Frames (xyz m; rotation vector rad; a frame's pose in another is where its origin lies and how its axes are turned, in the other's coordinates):
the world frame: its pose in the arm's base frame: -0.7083 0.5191 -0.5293 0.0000 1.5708 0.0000
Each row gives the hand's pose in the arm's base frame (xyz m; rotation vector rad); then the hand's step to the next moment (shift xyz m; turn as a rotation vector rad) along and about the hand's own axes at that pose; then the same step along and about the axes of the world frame.
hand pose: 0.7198 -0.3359 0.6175 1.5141 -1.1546 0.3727
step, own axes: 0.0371 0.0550 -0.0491 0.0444 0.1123 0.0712
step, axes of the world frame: -0.0749 0.0332 -0.0100 -0.0758 -0.0694 -0.0953
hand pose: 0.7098 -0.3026 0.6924 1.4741 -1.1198 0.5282
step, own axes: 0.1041 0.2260 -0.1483 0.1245 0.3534 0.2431
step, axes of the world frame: -0.2364 0.1273 -0.1087 -0.2213 -0.2310 -0.3117
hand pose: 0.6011 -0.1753 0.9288 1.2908 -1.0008 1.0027
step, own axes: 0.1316 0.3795 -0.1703 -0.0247 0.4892 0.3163
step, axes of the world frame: -0.2237 0.1829 -0.3269 -0.1160 -0.3038 -0.4839
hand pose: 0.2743 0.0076 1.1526 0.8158 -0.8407 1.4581
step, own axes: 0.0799 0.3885 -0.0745 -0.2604 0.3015 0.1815
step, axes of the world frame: -0.0184 0.0911 -0.3927 0.1484 -0.2959 -0.2864
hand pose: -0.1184 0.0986 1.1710 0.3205 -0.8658 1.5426
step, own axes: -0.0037 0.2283 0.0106 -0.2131 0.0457 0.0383
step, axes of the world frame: 0.0712 0.0036 -0.2172 0.1292 -0.1791 -0.0142
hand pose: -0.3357 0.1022 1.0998 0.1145 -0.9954 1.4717
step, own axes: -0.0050 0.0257 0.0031 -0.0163 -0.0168 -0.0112
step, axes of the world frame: 0.0139 -0.0014 -0.0224 0.0086 -0.0084 0.0230
